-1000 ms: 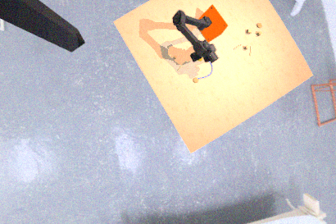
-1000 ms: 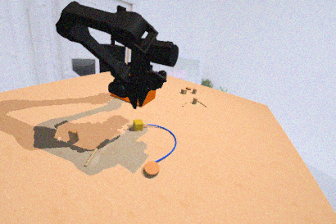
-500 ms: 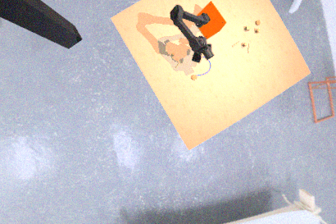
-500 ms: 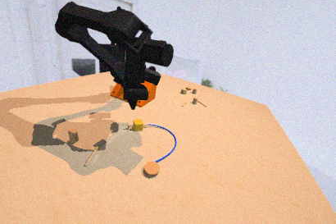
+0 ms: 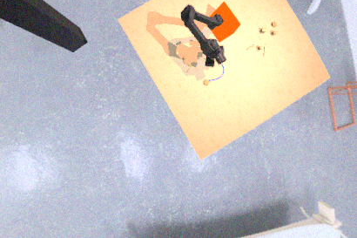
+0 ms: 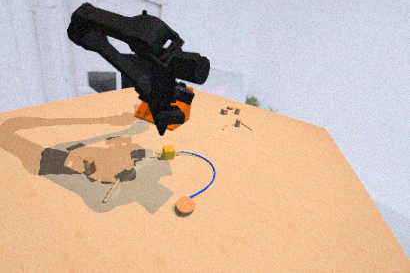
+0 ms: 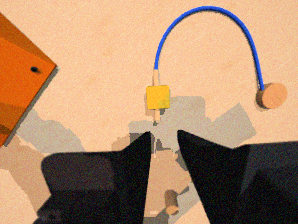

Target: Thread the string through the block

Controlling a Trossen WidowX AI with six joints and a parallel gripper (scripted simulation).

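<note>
Now: gripper tip 70 mm above the yellow wooden block, 20 mm to the right of it and 20 mm short of it. Also, from my gripper tip: loose stick (160 mm to the right, 80 mm below); round wooden button (150 mm ahead, 100 mm to the right, 80 mm below); short wooden cylinder (150 mm to the right, 100 mm behind, 70 mm below).
</note>
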